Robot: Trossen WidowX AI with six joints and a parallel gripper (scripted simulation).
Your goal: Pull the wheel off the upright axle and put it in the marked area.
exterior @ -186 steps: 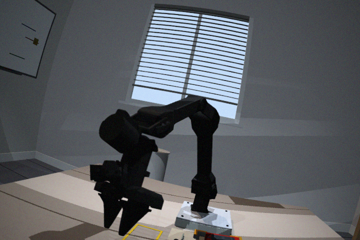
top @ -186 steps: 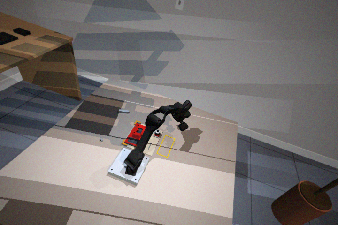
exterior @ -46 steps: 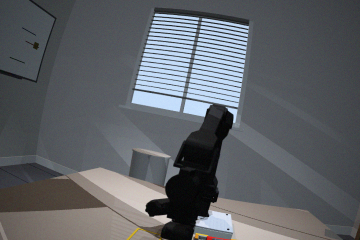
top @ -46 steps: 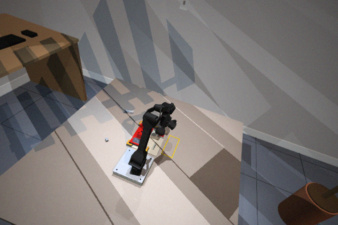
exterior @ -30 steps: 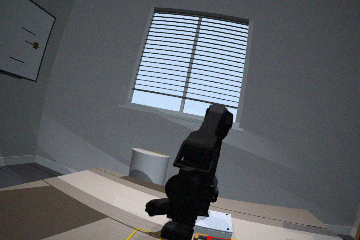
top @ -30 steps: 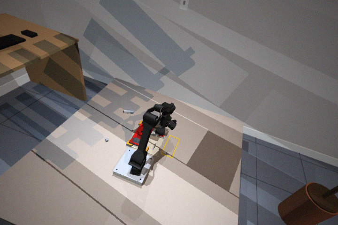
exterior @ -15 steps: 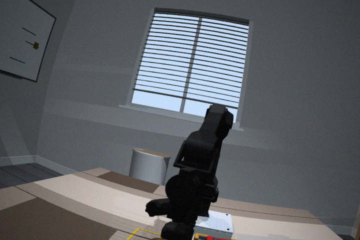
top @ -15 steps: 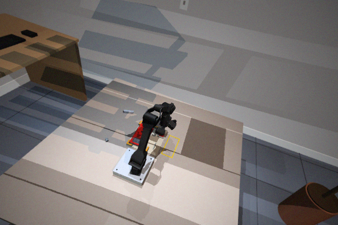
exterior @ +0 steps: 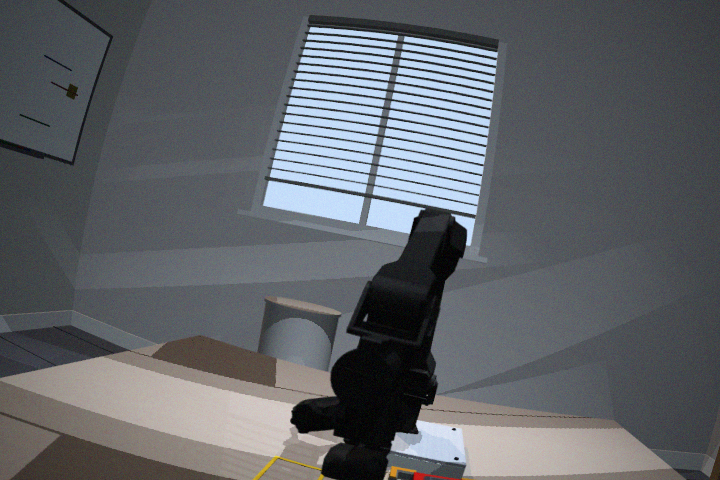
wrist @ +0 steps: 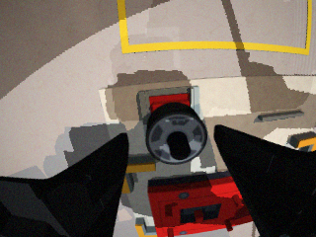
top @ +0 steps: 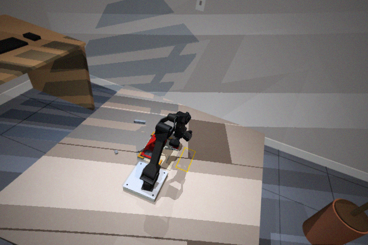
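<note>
Now: the upright post right at my gripper tip.
</note>
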